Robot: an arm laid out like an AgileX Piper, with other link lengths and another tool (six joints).
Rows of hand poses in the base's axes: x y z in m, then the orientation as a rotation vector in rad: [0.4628 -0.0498 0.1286 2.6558 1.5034 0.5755]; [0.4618 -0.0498 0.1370 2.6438 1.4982 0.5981]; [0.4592 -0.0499 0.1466 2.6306 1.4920 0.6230]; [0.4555 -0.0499 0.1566 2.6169 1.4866 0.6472]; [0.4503 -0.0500 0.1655 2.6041 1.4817 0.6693]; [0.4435 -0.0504 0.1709 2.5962 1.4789 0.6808]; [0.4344 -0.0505 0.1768 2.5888 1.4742 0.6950]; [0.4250 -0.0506 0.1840 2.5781 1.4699 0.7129]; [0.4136 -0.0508 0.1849 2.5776 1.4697 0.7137]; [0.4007 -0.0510 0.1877 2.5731 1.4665 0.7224]
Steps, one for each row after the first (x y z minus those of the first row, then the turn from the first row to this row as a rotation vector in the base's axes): [-0.0010 0.0000 0.0084 0.0004 -0.0180 -0.0004]; [-0.0036 -0.0001 0.0180 0.0009 -0.0380 -0.0011]; [-0.0073 -0.0001 0.0280 0.0012 -0.0577 -0.0012]; [-0.0125 -0.0002 0.0369 0.0015 -0.0758 -0.0012]; [-0.0193 -0.0006 0.0423 0.0007 -0.0859 -0.0011]; [-0.0284 -0.0007 0.0482 0.0013 -0.0975 -0.0022]; [-0.0378 -0.0008 0.0554 0.0015 -0.1124 -0.0023]; [-0.0492 -0.0010 0.0563 0.0015 -0.1130 -0.0023]; [-0.0621 -0.0012 0.0591 0.0019 -0.1202 -0.0032]
